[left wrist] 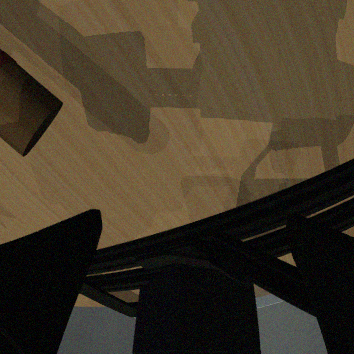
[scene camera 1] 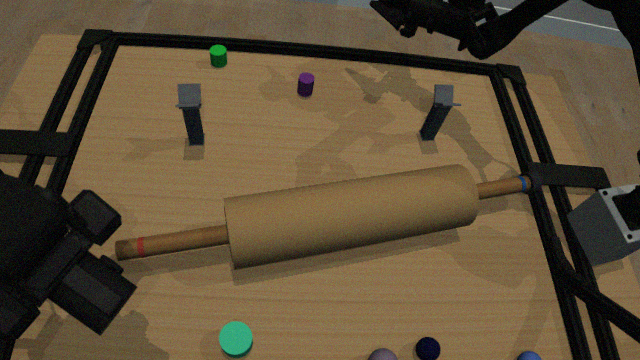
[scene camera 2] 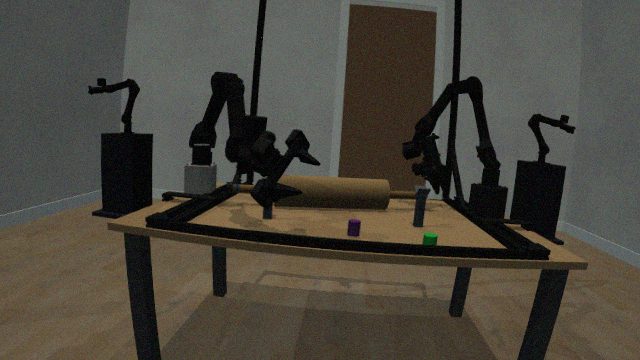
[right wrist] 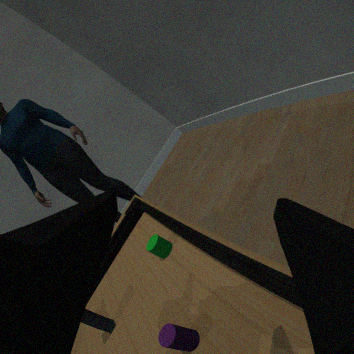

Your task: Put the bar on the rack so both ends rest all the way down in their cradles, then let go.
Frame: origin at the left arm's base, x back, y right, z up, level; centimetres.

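Where they show: left gripper, between the fingertips: (left wrist: 197,223) (scene camera 2: 441,193); right gripper, between the fingertips: (scene camera 2: 310,177) (right wrist: 198,205); left arm's base, origin of its link: (scene camera 2: 489,185); right arm's base, origin of its link: (scene camera 1: 633,211) (scene camera 2: 201,164).
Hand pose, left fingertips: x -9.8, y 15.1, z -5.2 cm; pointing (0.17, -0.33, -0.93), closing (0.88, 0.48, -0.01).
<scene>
Each offset is from my left fingertips to the top centre of the thing. "spot": to the spot under its first point.
The bar, a tan roller @[spot: dx -38.5, dy +12.3, dz +3.6 cm] (scene camera 1: 350,215) (scene camera 2: 335,192) with thin handles, lies slanted on the table. Its red-banded handle @[spot: dx -15.8, dy +3.3, dz +0.4 cm] (scene camera 1: 175,240) (left wrist: 22,107) points left in scene camera 1, its blue-banded handle @[spot: dx -66.0, dy +19.1, dz +0.1 cm] (scene camera 1: 500,189) reaches the right frame rail. The rack is two grey posts, a left post @[dx -26.2, dy -17.0, dz +3.3 cm] (scene camera 1: 194,122) (scene camera 2: 420,207) and a right post @[dx -66.5, dy +1.1, dz +3.3 cm] (scene camera 1: 436,115) (scene camera 2: 268,211); both cradles are unoccupied. My left gripper (scene camera 1: 97,251) (left wrist: 197,223) is open and empty, above the table near the red-banded end; scene camera 1 hides its fingertips. My right gripper (scene camera 1: 390,17) (scene camera 2: 310,177) (right wrist: 198,205) is open and empty, high beyond the right post.
A green cylinder @[dx -37.8, dy -34.2, dz -3.0 cm] (scene camera 1: 218,56) (scene camera 2: 430,239) (right wrist: 159,246) and a purple cylinder @[dx -50.0, dy -19.1, dz -2.5 cm] (scene camera 1: 306,85) (scene camera 2: 354,228) (right wrist: 179,337) stand beyond the posts in scene camera 1. A teal disc @[dx -17.6, dy +18.4, dz -3.1 cm] (scene camera 1: 236,338) and several balls lie at its bottom edge. A black frame (scene camera 1: 300,49) (scene camera 2: 300,243) borders the work area.
</scene>
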